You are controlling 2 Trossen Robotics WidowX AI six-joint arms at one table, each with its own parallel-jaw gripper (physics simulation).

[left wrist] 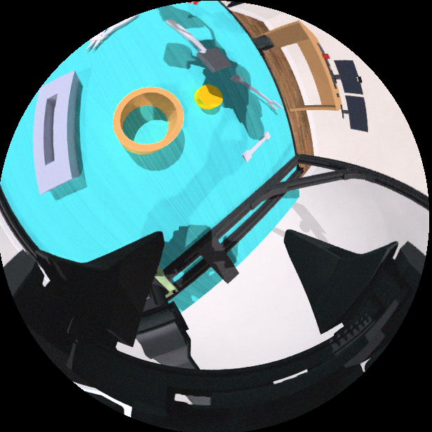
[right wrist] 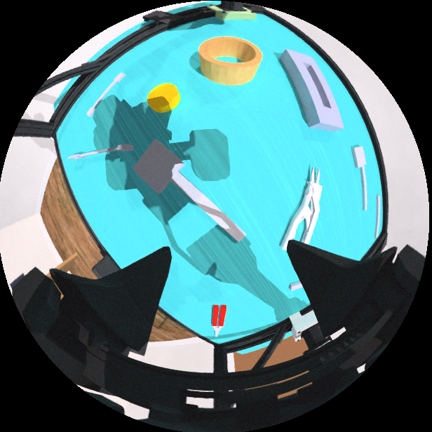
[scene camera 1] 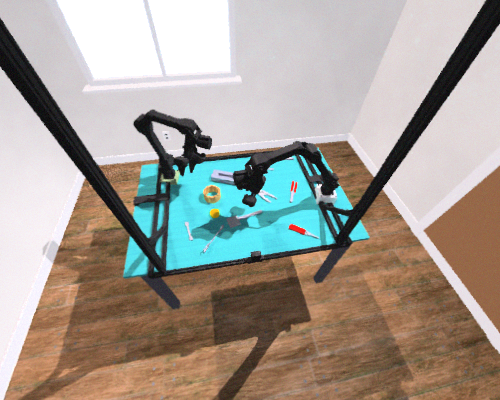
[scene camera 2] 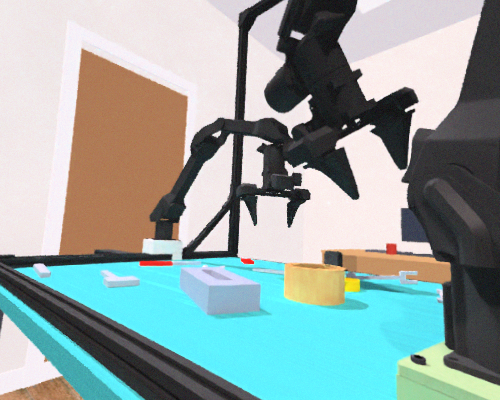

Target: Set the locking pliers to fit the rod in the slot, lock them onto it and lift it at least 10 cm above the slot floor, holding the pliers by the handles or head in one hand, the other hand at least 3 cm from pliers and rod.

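Seen in the pictures: left gripper, fingertip midpoint: (scene camera 1: 186, 174) (scene camera 2: 381, 183); right gripper, fingertip midpoint: (scene camera 2: 272, 226); left arm's base, origin of the base link: (scene camera 1: 169, 175); right arm's base, origin of the base link: (scene camera 1: 326, 190) (scene camera 2: 163, 240).
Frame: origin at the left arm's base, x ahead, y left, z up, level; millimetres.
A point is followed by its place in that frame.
The white locking pliers (scene camera 1: 266, 195) {x 592, y -126, z -19 mm} (right wrist: 312, 192) lie flat on the table with their handles spread; the left wrist view shows part of the pliers (left wrist: 102, 40). The grey slotted block (scene camera 1: 221, 176) {x 321, y -11, z 8 mm} (scene camera 2: 235, 298) {x 263, y 21, z -10 mm} (left wrist: 65, 130) (right wrist: 327, 117) stands apart from them, beyond their jaws. I cannot make out the rod in its slot. My right gripper (scene camera 2: 273, 225) {x 510, y -258, z 90 mm} (right wrist: 231, 249) is open and empty, high above the table; the pliers lie below, near one fingertip in its wrist view. My left gripper (scene camera 2: 380, 183) {x 159, y -136, z 146 mm} (left wrist: 226, 237) is open and empty, raised well above the table.
A wooden ring (scene camera 1: 212, 200) {x 283, y -190, z -2 mm} (scene camera 2: 315, 285) {x 244, y -108, z 0 mm} (right wrist: 227, 74) stands between the block and a yellow disc (scene camera 1: 214, 213) {x 302, y -275, z -8 mm} (right wrist: 162, 95). A spatula (scene camera 1: 234, 221) {x 412, y -321, z -14 mm} (right wrist: 157, 167), a small wrench (scene camera 1: 188, 231) {x 177, y -381, z -22 mm} and two red-handled tools (scene camera 1: 294, 187) {x 772, y -67, z -19 mm} (scene camera 1: 297, 229) {x 744, y -366, z -16 mm} lie around. Black frame bars edge the table.
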